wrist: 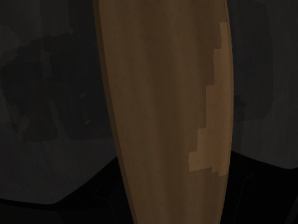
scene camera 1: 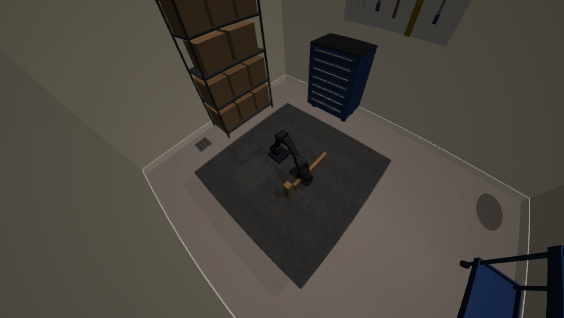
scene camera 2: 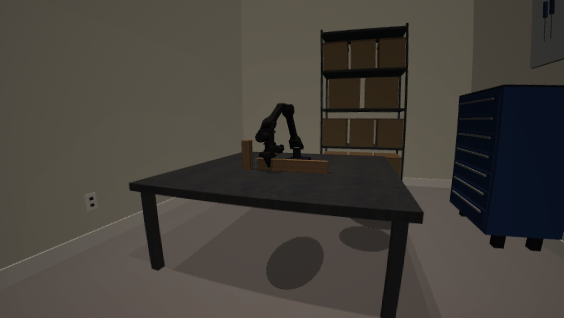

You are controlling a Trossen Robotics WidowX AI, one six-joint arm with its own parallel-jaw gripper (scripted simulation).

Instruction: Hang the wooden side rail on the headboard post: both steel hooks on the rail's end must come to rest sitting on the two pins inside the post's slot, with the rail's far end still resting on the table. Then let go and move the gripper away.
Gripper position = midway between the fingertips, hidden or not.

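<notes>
From the wrist view you get the gripper point(wrist: 164, 149), and there's a wooden side rail point(wrist: 169, 87) in there too. Scene camera 2 also gives you the wooden side rail point(scene camera 2: 282, 165).
</notes>
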